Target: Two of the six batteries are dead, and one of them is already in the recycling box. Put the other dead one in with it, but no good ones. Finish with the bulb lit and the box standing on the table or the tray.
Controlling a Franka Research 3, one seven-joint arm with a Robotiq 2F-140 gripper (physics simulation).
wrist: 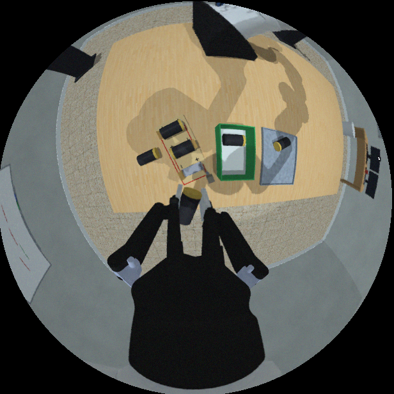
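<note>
My gripper point(190, 192) is shut on a black battery with a gold end point(188, 210), held above the table by the near end of the battery holder. The holder point(171, 159), with a red outline, has two batteries point(171, 129) point(183, 149) lying across it and a grey piece point(192, 169) at its near end. Another battery point(148, 156) lies on the table left of the holder. The green recycling box point(251, 155) stands on the table with one battery point(233, 140) inside. The blue-grey tray point(270, 172) bears a battery point(282, 144). I cannot make out the bulb or its state.
The wooden table point(145, 65) carries the holder, box and tray side by side. A small dark grey block point(209, 178) is at the holder's near right corner. A large black shape point(217, 37) stands at the back. A wooden frame with dark panels point(359, 160) is off to the right.
</note>
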